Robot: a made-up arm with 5 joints.
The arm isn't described. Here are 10 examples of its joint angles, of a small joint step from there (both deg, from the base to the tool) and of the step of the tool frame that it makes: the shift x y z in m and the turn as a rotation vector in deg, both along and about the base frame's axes.
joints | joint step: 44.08 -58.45 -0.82 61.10 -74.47 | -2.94 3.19 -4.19 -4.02 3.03
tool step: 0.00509 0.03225 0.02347 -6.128 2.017 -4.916
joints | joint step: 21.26 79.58 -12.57 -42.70 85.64 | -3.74 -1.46 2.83 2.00 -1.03
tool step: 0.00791 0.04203 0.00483 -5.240 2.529 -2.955
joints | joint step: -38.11 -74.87 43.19 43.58 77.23 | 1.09 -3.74 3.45 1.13 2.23
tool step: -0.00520 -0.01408 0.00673 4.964 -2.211 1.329
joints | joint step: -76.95 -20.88 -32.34 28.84 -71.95 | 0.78 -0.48 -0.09 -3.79 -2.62
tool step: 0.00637 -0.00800 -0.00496 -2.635 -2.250 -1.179
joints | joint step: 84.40 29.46 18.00 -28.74 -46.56 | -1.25 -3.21 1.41 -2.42 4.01
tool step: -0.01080 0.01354 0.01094 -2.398 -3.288 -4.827
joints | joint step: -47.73 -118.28 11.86 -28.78 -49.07 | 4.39 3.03 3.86 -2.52 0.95
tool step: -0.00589 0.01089 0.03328 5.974 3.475 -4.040
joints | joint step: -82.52 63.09 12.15 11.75 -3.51 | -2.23 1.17 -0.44 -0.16 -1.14
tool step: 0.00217 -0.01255 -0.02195 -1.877 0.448 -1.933
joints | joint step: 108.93 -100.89 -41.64 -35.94 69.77 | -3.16 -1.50 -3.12 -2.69 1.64
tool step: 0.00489 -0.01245 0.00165 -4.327 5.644 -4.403
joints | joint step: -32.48 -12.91 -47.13 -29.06 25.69 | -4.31 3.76 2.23 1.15 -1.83
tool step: -0.01703 0.01884 -0.01969 -1.871 4.863 -5.446
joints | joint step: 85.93 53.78 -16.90 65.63 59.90 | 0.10 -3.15 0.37 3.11 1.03
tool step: -0.00966 -0.00764 -0.01028 1.793 2.652 -3.144
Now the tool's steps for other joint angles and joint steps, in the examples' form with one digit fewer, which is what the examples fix.
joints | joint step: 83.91 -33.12 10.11 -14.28 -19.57 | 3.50 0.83 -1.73 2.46 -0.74
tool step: -0.0037 -0.0282 -0.0270 4.80 -1.40 0.18
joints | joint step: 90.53 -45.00 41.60 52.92 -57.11 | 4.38 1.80 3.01 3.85 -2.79
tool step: 0.0104 -0.0123 -0.0654 10.25 -3.00 3.33
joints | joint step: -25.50 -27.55 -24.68 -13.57 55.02 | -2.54 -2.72 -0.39 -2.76 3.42
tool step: 0.0146 -0.0039 -0.0247 -5.59 -6.08 2.75
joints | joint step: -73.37 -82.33 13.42 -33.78 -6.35 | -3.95 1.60 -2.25 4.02 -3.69
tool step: -0.0125 -0.0131 -0.0213 -1.97 3.76 -1.60
